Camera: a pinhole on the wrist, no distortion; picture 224 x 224 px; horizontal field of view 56.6 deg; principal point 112.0 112.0 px. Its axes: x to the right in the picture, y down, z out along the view. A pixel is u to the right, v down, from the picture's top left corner.
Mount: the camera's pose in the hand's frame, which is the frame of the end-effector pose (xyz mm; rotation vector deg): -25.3 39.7 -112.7 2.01 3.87 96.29
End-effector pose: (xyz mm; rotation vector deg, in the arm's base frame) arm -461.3 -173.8 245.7 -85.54 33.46 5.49
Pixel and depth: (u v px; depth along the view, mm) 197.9 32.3 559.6
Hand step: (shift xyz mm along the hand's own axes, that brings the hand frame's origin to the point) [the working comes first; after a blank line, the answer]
In the camera's frame: 231.1 -214.4 559.6

197.0 306.2 427.8
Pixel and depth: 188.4 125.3 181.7
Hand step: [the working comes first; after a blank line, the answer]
In the camera's frame: 66.7 11.6 181.7

-32.8 109.1 68.2
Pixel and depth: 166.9 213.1 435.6
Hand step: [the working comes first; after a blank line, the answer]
In the camera's frame: 115.0 211.7 435.6

-220.6 141.2 333.8
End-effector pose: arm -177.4 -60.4 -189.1 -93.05 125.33 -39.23
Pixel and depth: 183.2 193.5 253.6
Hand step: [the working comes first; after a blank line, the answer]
In the camera's frame: 86.8 99.4 253.6

-117.5 121.1 145.4
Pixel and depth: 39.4 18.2 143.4
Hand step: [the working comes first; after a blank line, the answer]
In the camera's frame: -50.1 -64.7 143.4

53.4 0.5 27.0
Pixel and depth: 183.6 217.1 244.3
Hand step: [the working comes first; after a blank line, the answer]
In the camera's frame: 84.1 123.4 244.3

-141.6 115.6 137.7
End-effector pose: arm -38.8 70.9 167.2 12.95 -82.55 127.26
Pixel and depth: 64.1 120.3 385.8
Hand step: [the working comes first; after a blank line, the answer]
In the camera's frame: -88.8 15.4 385.8

-6.4 -41.1 274.7
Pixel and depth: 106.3 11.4 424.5
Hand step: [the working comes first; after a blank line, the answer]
In the camera's frame: -11.6 -205.3 424.5

206.4 60.7 297.6
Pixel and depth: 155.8 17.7 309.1
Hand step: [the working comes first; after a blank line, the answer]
In the camera's frame: 65.1 -140.1 309.1

126.0 127.1 185.5
